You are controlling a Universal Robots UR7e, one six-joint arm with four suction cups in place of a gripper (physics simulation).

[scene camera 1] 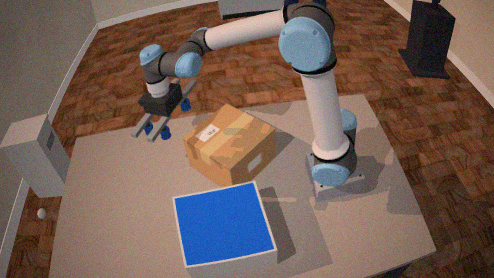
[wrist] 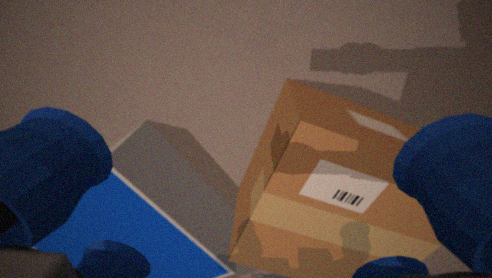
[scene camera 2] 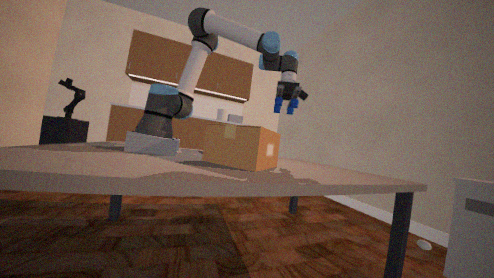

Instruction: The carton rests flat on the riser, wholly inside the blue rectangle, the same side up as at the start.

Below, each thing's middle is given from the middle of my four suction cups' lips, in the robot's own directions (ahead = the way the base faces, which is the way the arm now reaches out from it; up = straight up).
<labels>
Now: suction cup 190 mm past the brown carton (scene camera 1: 230,147), 60 mm to the left of it and 210 mm above it. The rest, counted from my suction cup: riser with blue rectangle (scene camera 1: 226,225) (190 mm behind, 300 mm to the left, 230 mm below).
</labels>
